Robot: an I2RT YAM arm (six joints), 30 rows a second.
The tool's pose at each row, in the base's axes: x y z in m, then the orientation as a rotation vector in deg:
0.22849, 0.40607, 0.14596, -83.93, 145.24, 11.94
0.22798, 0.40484, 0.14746, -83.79, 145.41, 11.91
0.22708, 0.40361, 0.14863, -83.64, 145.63, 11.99
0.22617, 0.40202, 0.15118, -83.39, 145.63, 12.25
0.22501, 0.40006, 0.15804, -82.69, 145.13, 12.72
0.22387, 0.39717, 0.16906, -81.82, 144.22, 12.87
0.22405, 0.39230, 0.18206, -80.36, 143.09, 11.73
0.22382, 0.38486, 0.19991, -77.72, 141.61, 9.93
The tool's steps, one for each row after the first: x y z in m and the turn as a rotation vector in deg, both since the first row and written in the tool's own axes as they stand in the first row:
0.00091, -0.00014, -0.00178, 0.00, 0.08, 0.14
0.00209, 0.00005, -0.00329, -0.08, 0.15, 0.32
0.00323, 0.00010, -0.00621, -0.17, -0.03, 0.47
0.00374, 0.00026, -0.01342, -0.07, -0.86, 0.70
0.00400, 0.00002, -0.02486, 0.42, -1.98, 0.84
0.00478, -0.00231, -0.03853, 1.96, -3.18, 1.13
0.00672, -0.00547, -0.05751, 4.41, -4.94, 1.91

